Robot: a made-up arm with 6 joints.
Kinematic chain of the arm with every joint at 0, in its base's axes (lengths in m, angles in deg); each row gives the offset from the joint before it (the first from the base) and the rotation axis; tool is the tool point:
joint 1: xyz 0 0 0.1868 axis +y
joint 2: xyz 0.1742 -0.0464 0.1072 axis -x
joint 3: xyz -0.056 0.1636 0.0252 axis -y
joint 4: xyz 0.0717 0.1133 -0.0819 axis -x
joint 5: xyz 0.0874 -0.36 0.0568 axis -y
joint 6: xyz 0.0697 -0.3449 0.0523 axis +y
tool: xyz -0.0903 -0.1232 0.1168
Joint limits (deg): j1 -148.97..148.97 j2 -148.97..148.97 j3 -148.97..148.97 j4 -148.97..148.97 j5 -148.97..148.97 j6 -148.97..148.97
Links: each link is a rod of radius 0.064 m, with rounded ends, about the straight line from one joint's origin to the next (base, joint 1, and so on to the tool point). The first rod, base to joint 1, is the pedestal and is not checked.
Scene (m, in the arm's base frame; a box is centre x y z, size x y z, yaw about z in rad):
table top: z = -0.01
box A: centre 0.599 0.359 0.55 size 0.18 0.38 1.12 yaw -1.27
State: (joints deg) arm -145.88 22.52 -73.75 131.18 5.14 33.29
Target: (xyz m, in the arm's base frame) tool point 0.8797 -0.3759 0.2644
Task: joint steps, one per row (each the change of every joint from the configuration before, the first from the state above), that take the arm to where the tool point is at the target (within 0.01 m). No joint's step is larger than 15 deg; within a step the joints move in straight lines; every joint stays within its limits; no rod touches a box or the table.
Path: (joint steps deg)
1: 9.29 13.33 -9.84 -4.87 -7.77 5.52
2: 9.29 13.33 -9.85 -4.86 -7.77 5.52
3: 9.30 13.34 -9.84 -4.87 -7.77 5.51
4: 13.32 2.13 -13.05 -2.22 1.05 -0.98
5: 13.32 2.13 -13.05 -2.22 1.05 -0.99
6: 13.33 2.14 -13.05 -2.23 1.05 -0.98

